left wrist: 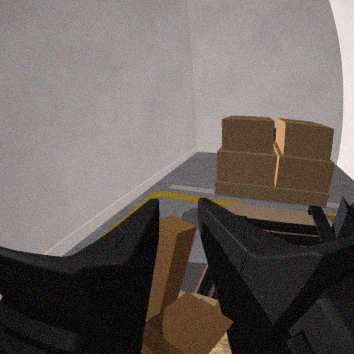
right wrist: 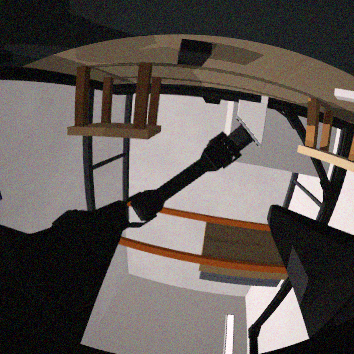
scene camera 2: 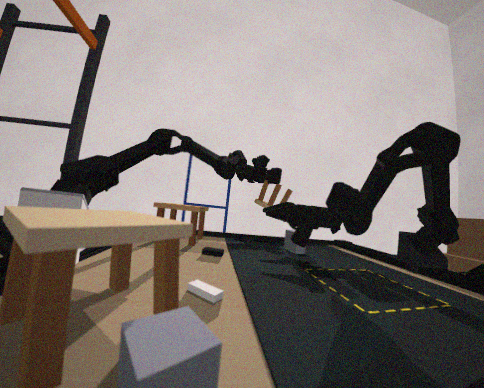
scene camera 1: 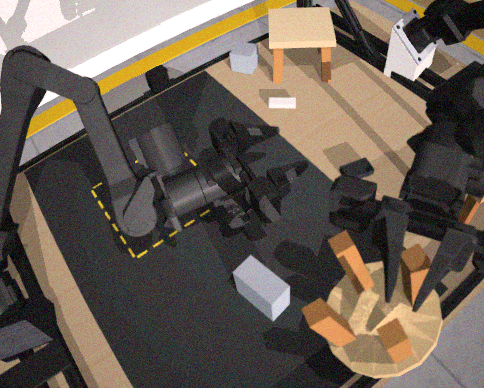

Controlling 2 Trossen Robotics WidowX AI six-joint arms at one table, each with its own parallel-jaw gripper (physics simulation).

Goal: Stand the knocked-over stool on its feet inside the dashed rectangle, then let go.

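Places are measured from the left arm's base along level axes (x ahead, y left, z up), in metres.
Pixels of known places: left gripper, fingertip midpoint: [left wrist: 178, 205] [scene camera 1: 401, 305]; right gripper, fingertip midpoint: [right wrist: 199, 211] [scene camera 2: 264, 211] [scene camera 1: 293, 145]; left arm's base at its link origin: [right wrist: 248, 131] [scene camera 2: 62, 207] [scene camera 1: 416, 35]; right arm's base at its link origin: [left wrist: 351, 215] [scene camera 2: 422, 244] [scene camera 1: 4, 315].
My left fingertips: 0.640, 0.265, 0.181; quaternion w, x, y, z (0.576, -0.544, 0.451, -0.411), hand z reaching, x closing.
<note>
For each thing: its top centre in the pictures, then the offset to it from my left fingertips, as dx, dy, dz. Level surfaces: height alone.
- dark mat at its surface level: dz -0.277
- square stool at its top centre: [scene camera 2: 103, 215] [scene camera 1: 300, 23] [right wrist: 334, 161] -0.498, -0.475, -0.166
- white block at its top centre: [right wrist: 351, 99] [scene camera 2: 205, 286] [scene camera 1: 282, 100] -0.366, -0.425, -0.270
- black block at its top centre: [right wrist: 191, 58] [scene camera 1: 357, 167] [scene camera 2: 213, 249] -0.305, -0.203, -0.267
The stool, with a pale round seat and orange-brown legs [scene camera 1: 345, 362] [scene camera 2: 261, 203] [left wrist: 171, 250], is held in the air, tilted with its seat down and legs up, near the lower right of scene camera 1. My left gripper [scene camera 1: 402, 304] [left wrist: 178, 205] is shut on it, its fingers among the legs; the exact grip spot is unclear. The yellow dashed rectangle [scene camera 1: 136, 256] [scene camera 2: 368, 312] lies on the dark mat [scene camera 1: 165, 320], away from the stool and partly hidden by the right arm in scene camera 1. My right gripper [scene camera 1: 290, 147] [right wrist: 199, 211] is open and empty above the mat.
A blue-grey block [scene camera 1: 262, 287] stands on the mat between stool and rectangle. Another blue-grey block [scene camera 1: 244, 59] [scene camera 2: 170, 345], a square stool [scene camera 1: 302, 27] [scene camera 2: 100, 220], a white block [scene camera 1: 282, 103] [scene camera 2: 205, 291] and a black block [scene camera 1: 356, 167] [scene camera 2: 213, 251] are on the wooden side.
</note>
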